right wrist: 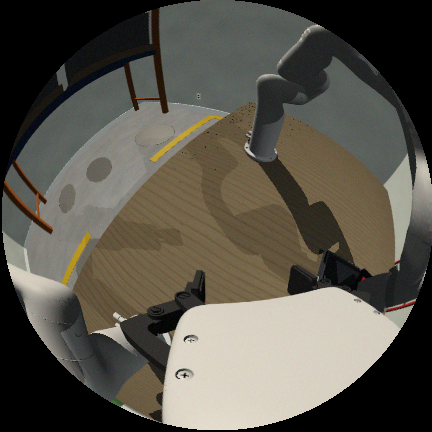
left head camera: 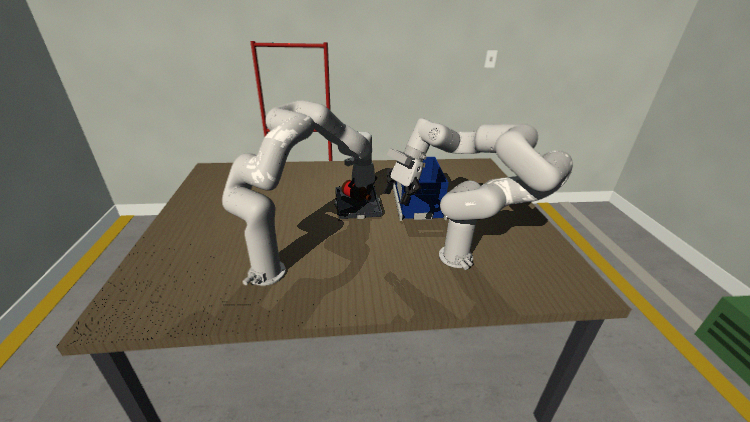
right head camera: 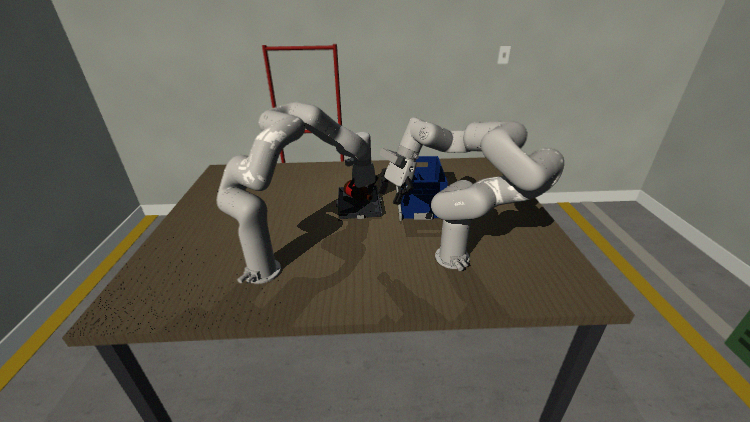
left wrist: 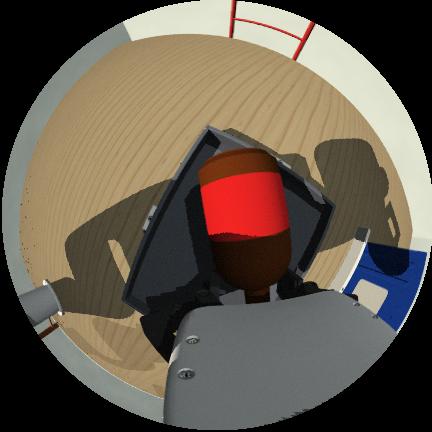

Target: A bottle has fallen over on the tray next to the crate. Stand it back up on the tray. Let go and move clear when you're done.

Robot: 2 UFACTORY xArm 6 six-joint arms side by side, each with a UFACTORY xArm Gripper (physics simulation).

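Frame: origin at the left arm's base, x left, y ahead, z down, level; metres.
Where they show: left gripper, fingertip midpoint: [left head camera: 362,196] [right head camera: 364,196] [left wrist: 249,281]; right gripper, fingertip midpoint: [right wrist: 249,282] [left head camera: 394,198] [right head camera: 388,198]; left arm's base, link origin: [right wrist: 260,150] [left head camera: 267,273] [right head camera: 263,271] [left wrist: 52,297]; right arm's base, link origin: [left head camera: 455,257] [right head camera: 452,257].
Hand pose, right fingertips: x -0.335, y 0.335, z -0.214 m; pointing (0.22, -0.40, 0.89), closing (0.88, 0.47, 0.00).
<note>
Things, the pixels of their top centre, and the offset from my right fingertips. Level surfaces: height alone.
- brown bottle with a red label, top centre: [left wrist: 262,252] [left head camera: 357,185] [right head camera: 359,185] dx +0.277, dy +0.263, dz +0.135 m
- dark grey tray, top centre: [left wrist: 228,264] [right wrist: 345,292] [left head camera: 357,198] [right head camera: 358,198] dx +0.263, dy +0.234, dz +0.189 m
- blue crate, top centre: [right head camera: 421,168] [left head camera: 421,169] dx +0.011, dy +0.367, dz +0.039 m
- wooden table, surface height: dz +0.214 m
A brown bottle with a red label [left head camera: 347,187] [right head camera: 349,188] [left wrist: 245,205] lies on its side in the dark grey tray [left head camera: 369,214] [right head camera: 372,213] [left wrist: 167,250] [right wrist: 339,267]. Its base points up in the left wrist view and its neck points down toward my left gripper [left head camera: 361,193] [right head camera: 362,193] [left wrist: 256,295]. That gripper is shut on the bottle's neck; the neck's end is hidden under the gripper body. The blue crate [left head camera: 433,170] [right head camera: 430,170] [left wrist: 407,292] stands to the right of the tray. My right gripper [left head camera: 400,190] [right head camera: 392,188] [right wrist: 249,282] is open and empty, between tray and crate, above the table.
The wooden table [left head camera: 335,309] [right head camera: 335,309] [left wrist: 165,90] [right wrist: 240,200] bears both arms. A red frame [left head camera: 327,94] [right head camera: 338,94] stands behind the table. My right forearm reaches over the crate's side, and the two grippers are close together.
</note>
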